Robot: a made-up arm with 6 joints.
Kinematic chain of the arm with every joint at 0, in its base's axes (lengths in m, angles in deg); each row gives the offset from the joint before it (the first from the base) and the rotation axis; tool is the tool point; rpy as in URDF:
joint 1: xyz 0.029 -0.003 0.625 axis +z
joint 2: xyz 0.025 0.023 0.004 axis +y
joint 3: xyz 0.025 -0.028 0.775 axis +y
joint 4: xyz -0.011 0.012 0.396 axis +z
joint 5: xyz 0 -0.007 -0.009 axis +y
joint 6: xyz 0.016 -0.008 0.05 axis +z
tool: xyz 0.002 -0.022 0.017 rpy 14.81 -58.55 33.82
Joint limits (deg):
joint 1: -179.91..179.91
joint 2: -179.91..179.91
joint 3: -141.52..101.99
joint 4: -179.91..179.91
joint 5: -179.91..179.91
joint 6: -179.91..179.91
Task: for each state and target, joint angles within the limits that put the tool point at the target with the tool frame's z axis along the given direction. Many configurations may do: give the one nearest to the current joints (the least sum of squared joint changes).
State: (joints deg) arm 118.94 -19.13 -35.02 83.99 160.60 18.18
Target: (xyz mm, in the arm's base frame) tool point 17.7 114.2 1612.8 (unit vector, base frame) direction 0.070 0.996 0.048
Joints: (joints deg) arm 108.52 18.72 -54.97 62.21 171.55 42.50
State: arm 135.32 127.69 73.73 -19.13 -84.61 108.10
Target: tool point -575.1 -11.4 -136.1 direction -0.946 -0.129 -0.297
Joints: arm 177.70 121.14 82.10 -30.63 -153.34 104.59
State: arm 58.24 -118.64 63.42 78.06 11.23 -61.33
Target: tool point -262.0 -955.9 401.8 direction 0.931 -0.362 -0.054
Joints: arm 71.45 -127.07 64.40 87.70 -29.34 -52.99
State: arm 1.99 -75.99 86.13 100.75 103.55 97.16
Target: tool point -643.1 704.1 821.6 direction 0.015 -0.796 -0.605
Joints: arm -45.97 -93.62 49.38 84.75 153.09 125.97
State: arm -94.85 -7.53 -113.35 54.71 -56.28 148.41
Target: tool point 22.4 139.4 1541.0 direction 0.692 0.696 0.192
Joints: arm -80.54 17.19 -82.61 49.27 -9.09 170.12
